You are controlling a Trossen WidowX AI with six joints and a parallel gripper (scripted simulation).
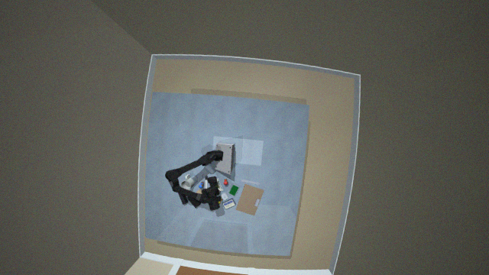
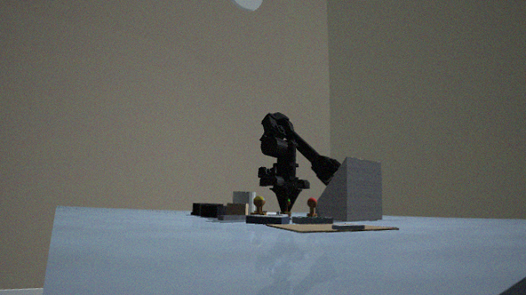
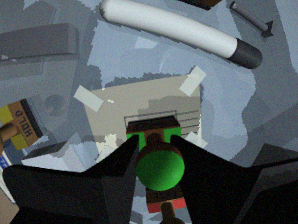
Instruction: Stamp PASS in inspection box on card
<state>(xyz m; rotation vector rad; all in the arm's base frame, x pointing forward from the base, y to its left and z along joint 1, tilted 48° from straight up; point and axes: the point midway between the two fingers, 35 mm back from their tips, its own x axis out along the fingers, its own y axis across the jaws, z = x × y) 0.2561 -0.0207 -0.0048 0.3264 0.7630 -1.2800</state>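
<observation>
Right now my gripper tip is 10 mm short of the white inspection card and 30 mm above it. Round my gripper tip: green-knobbed stamp: right at my gripper tip; then red-knobbed stamp: 40 mm behind, 70 mm to the left; then white marker: 10 mm behind, 90 mm to the right, 10 mm below.
</observation>
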